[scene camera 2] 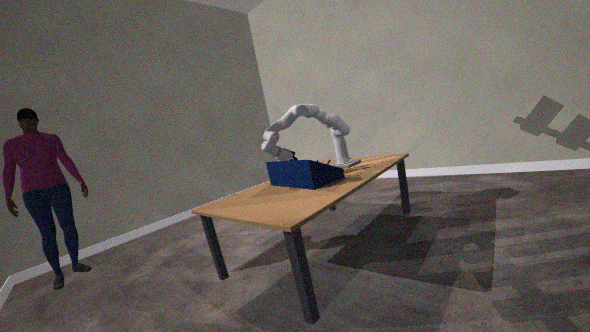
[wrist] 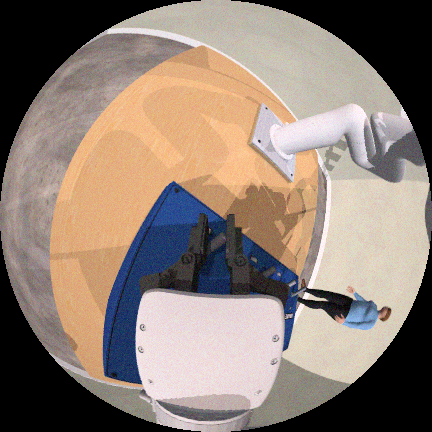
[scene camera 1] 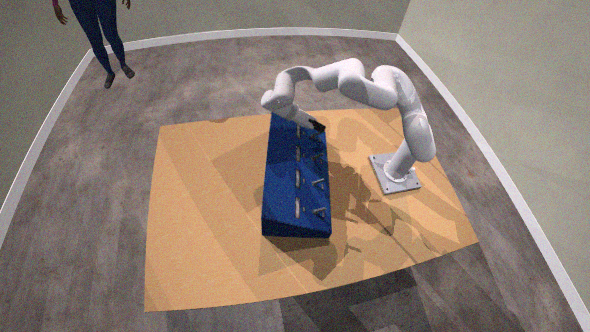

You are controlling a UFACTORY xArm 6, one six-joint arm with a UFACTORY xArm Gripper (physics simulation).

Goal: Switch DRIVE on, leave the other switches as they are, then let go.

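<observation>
The blue switch box (scene camera 1: pixel 281 187) (scene camera 2: pixel 290 175) (wrist: pixel 125 320) stands on the table with a row of levers. My gripper (scene camera 1: pixel 321 128) (scene camera 2: pixel 294 155) (wrist: pixel 216 222) is over the far end of the row in scene camera 1. Its fingers are drawn close together around the DRIVE lever (wrist: pixel 217 243) and shut on it. The lever slants between the black fingers in the wrist view, towards the box edge on the arm-base side. The DRIVE name plate is hidden by the gripper. The other levers (scene camera 1: pixel 318 158) (scene camera 1: pixel 318 183) (scene camera 1: pixel 320 212) stand apart from the fingers, leaning towards the arm-base side.
The wooden table (scene camera 1: pixel 200 250) (scene camera 2: pixel 250 205) (wrist: pixel 115 175) carries the box and the arm's base plate (scene camera 1: pixel 402 187) (scene camera 2: pixel 356 162) (wrist: pixel 260 135). A person in a magenta top (scene camera 2: pixel 35 160) stands on the floor beyond the table. A person in light blue (wrist: pixel 362 314) shows in the wrist view.
</observation>
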